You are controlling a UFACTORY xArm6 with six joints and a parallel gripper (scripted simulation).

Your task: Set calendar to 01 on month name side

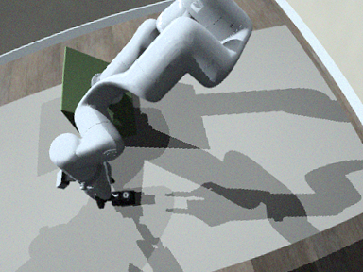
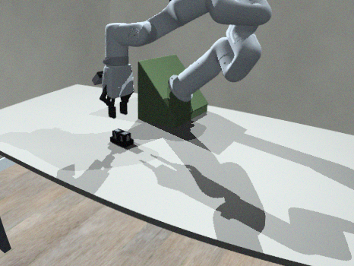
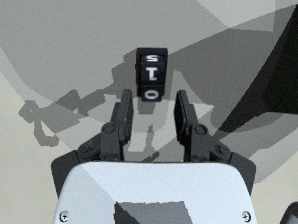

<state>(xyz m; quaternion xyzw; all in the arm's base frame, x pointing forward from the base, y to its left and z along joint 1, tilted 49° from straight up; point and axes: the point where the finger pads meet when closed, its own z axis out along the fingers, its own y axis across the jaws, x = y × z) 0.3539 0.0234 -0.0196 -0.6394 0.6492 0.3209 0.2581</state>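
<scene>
The black cube lies 9 cm below my hand and 3 cm to the left of it. The rest, counted from my hand: black tray: 10 cm below, 2 cm to the left.
</scene>
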